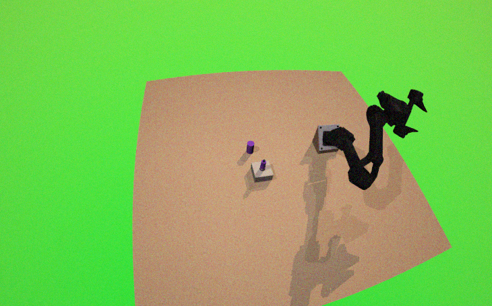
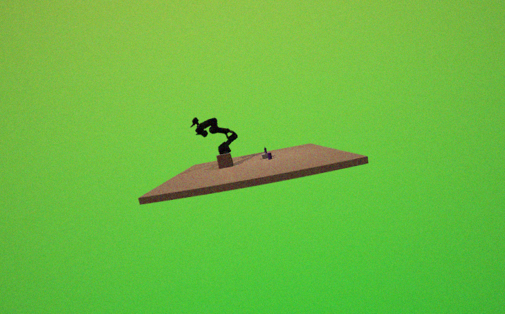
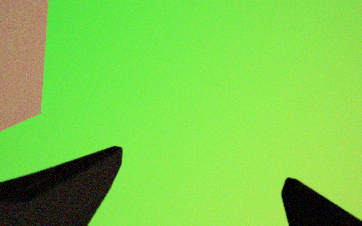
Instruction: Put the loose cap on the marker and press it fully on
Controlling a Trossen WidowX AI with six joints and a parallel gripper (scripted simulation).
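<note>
Right now the purple marker cap is 630 mm ahead of my gripper tip, 320 mm below it and 180 mm to the right of it.
</note>
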